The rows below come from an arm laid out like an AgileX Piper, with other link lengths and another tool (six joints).
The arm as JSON. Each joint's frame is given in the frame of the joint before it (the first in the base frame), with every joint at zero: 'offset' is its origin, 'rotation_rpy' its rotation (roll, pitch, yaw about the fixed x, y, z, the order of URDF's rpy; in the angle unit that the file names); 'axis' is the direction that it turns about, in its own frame. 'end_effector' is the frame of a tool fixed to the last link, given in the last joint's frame.
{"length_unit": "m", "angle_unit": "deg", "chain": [
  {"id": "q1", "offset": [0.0, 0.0, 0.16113], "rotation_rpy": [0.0, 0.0, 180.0], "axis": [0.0, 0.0, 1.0]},
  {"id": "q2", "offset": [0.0, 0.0, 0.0], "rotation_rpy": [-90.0, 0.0, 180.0], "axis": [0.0, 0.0, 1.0]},
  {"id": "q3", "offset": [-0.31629, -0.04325, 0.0], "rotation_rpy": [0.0, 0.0, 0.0], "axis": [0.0, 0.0, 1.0]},
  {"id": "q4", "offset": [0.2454, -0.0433, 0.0], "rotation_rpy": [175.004, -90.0, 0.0], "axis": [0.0, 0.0, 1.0]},
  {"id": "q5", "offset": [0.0, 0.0, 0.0], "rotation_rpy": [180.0, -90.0, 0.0], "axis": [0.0, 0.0, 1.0]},
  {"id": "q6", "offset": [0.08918, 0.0, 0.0], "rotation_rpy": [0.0, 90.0, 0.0], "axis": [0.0, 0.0, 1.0]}
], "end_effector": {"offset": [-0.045, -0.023, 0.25], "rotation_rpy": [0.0, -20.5, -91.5]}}
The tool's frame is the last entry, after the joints.
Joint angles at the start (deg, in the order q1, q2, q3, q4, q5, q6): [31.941, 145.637, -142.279, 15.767, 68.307, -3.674]
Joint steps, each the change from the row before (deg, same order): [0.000, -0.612, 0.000, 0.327, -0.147, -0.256]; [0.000, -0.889, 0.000, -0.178, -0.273, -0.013]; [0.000, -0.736, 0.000, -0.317, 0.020, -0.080]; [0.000, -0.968, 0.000, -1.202, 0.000, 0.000]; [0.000, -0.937, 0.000, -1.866, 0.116, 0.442]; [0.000, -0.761, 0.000, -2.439, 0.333, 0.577]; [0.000, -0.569, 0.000, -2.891, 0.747, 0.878]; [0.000, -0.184, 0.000, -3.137, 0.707, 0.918]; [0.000, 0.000, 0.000, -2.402, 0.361, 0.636]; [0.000, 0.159, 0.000, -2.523, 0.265, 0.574]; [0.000, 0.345, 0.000, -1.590, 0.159, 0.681]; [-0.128, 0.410, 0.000, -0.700, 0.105, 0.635]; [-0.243, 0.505, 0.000, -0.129, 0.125, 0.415]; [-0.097, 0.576, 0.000, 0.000, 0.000, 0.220]
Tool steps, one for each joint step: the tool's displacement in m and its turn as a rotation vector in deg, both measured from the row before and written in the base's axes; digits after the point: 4 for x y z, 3 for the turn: [0.0006, 0.0023, 0.0084, 0.624, -0.575, 0.196]; [0.0030, 0.0006, 0.0110, 0.458, -1.075, -0.072]; [0.0016, -0.0008, 0.0081, 0.092, -0.811, 0.055]; [0.0044, -0.0043, 0.0091, -0.505, -1.455, -0.091]; [0.0060, -0.0074, 0.0073, -1.022, -1.496, -0.527]; [0.0066, -0.0106, 0.0039, -1.661, -1.423, -0.696]; [0.0063, -0.0139, 0.0003, -2.252, -1.059, -0.997]; [0.0070, -0.0155, -0.0038, -2.606, -0.913, -1.133]; [0.0061, -0.0117, -0.0034, -1.983, -0.776, -0.852]; [0.0066, -0.0123, -0.0046, -2.130, -0.824, -0.827]; [0.0042, -0.0080, -0.0054, -1.338, -0.262, -0.807]; [0.0025, -0.0051, -0.0053, -0.611, 0.192, -0.784]; [0.0012, -0.0038, -0.0063, -0.277, 0.544, -0.638]; [0.0000, -0.0014, -0.0068, -0.216, 0.529, -0.296]
